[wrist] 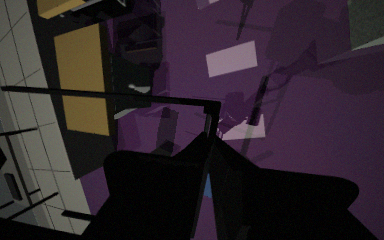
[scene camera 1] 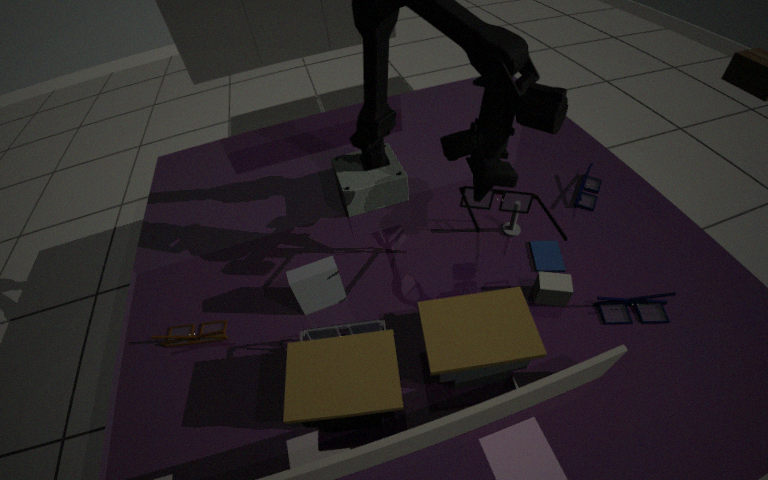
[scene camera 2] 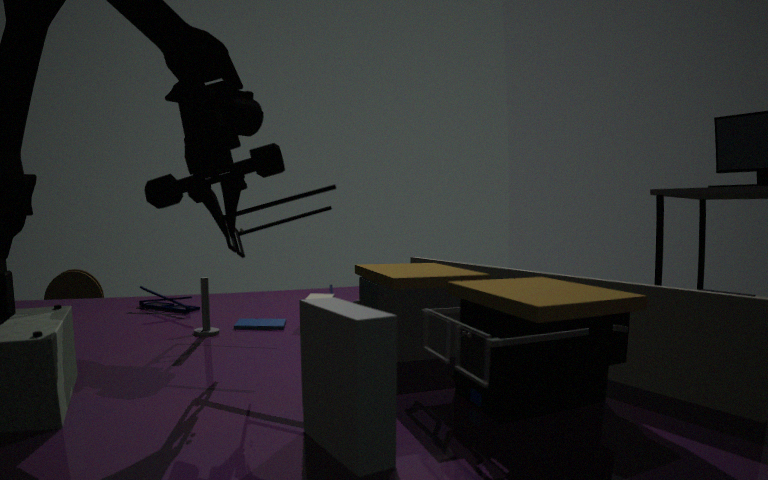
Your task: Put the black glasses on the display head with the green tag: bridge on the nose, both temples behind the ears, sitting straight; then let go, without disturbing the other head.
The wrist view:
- gripper: 206,137
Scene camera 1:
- gripper: 476,200
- blue tile: 547,256
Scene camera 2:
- gripper: 230,238
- low wall: 697,346
